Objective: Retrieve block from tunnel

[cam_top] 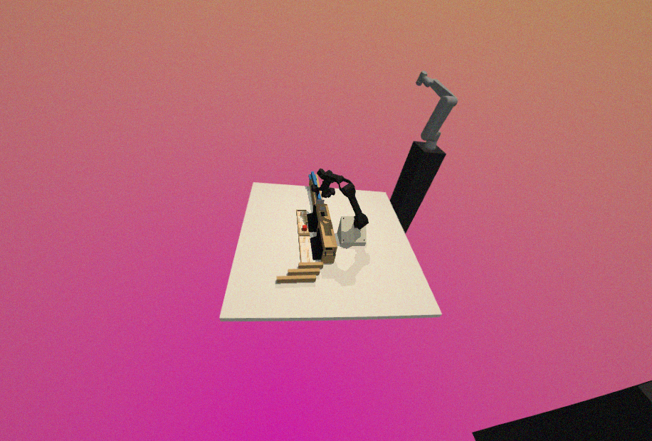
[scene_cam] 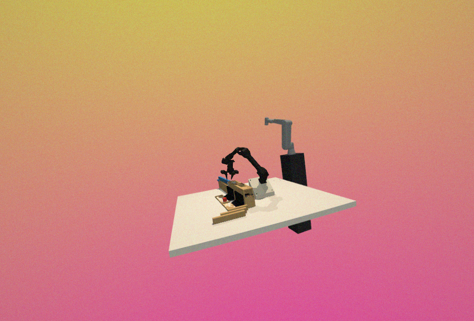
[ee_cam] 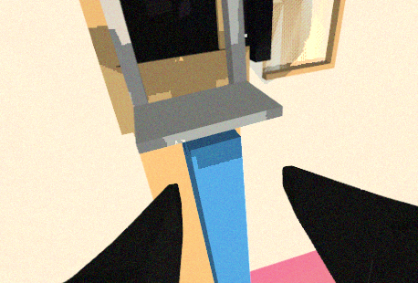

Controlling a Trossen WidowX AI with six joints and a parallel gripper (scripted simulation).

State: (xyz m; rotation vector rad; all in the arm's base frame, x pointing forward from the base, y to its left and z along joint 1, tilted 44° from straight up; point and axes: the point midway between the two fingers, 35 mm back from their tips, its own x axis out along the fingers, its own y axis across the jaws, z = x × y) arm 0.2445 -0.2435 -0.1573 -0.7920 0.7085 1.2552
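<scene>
The small red block lies 130 mm ahead of my gripper tip, 210 mm to the left of it and 140 mm below it. Also, from my gripper tip: pale wooden slab 160 mm ahead, 270 mm to the left, 160 mm below; then tan covered tunnel 20 mm ahead, 70 mm to the left, 90 mm below.
</scene>
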